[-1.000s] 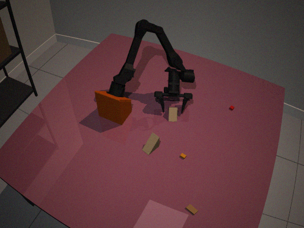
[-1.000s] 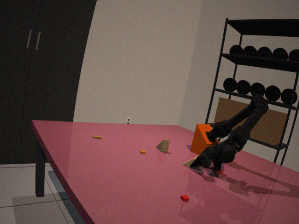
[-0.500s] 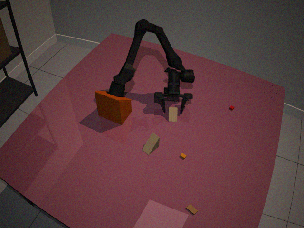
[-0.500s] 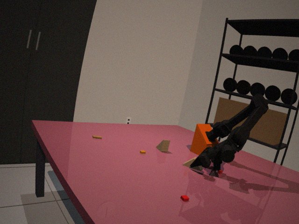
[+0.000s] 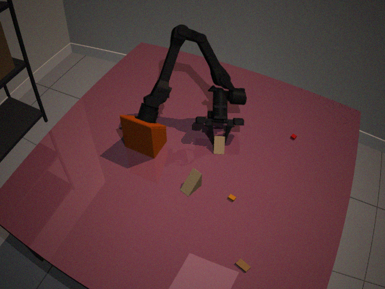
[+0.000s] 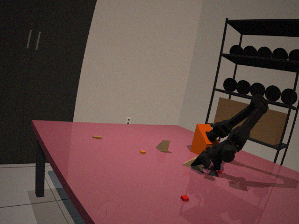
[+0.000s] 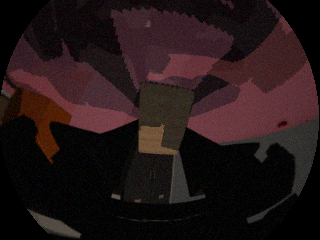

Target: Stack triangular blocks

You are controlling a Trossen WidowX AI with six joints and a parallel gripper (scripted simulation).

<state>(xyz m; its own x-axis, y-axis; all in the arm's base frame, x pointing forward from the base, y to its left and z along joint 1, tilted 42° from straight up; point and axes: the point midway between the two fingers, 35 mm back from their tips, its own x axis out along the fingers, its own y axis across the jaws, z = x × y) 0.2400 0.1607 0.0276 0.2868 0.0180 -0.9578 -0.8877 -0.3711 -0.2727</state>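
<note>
The triangular block is 210 mm to the right of my gripper tip and 10 mm ahead of it. The rest, counted from my gripper tip: small orange piece 200 mm to the right, 150 mm ahead, 10 mm below; then flat tan piece 420 mm to the right, 310 mm ahead, 10 mm below; then red cube 260 mm ahead, 200 mm to the left, 10 mm below.
</note>
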